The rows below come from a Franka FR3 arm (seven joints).
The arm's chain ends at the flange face. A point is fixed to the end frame.
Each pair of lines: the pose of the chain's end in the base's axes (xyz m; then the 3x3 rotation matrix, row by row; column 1 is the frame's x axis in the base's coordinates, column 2 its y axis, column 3 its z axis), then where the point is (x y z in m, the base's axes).
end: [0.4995, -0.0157, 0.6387], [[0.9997, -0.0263, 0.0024], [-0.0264, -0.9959, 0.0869], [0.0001, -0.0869, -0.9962]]
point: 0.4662 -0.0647 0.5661
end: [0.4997, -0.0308, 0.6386], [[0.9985, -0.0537, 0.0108], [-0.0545, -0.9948, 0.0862], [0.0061, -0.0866, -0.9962]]
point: 0.4655 -0.0789 0.5658
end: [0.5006, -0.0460, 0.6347], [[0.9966, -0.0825, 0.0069], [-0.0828, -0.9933, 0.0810], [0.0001, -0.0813, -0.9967]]
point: 0.4646 -0.0935 0.5624
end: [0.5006, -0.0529, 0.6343], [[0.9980, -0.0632, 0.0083], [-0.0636, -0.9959, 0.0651], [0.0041, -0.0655, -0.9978]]
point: 0.4657 -0.1022 0.5627
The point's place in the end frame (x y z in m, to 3 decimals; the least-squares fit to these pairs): -0.032 0.056 0.068
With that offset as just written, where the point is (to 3 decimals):
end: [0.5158, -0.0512, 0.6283], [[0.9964, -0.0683, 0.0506], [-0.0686, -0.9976, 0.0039], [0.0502, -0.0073, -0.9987]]
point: 0.484 -0.105 0.558
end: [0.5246, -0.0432, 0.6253], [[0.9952, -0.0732, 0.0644], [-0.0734, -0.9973, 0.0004], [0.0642, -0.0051, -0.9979]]
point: 0.493 -0.097 0.555
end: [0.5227, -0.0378, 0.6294], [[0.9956, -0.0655, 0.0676], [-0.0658, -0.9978, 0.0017], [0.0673, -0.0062, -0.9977]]
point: 0.492 -0.091 0.559
